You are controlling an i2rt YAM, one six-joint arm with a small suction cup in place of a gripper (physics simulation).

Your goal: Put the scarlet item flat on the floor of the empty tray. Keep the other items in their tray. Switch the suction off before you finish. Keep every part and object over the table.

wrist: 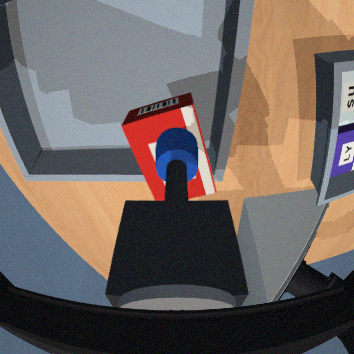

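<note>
A scarlet box with a white stripe and a barcode on its dark red end hangs on my suction cup. The blue cup presses on its upper face, so my gripper is shut on the box. The box covers part of the near right corner of the empty grey tray; it appears above the tray's near wall, turned slightly. Its height over the tray cannot be told exactly. The tray's floor shows beyond the box, with shadows on it.
A second tray stands at the right edge of the view. It holds a purple item marked LY and a pale item marked SU. A grey block-like surface lies right of my arm. The wooden table's curved edge runs at the lower left.
</note>
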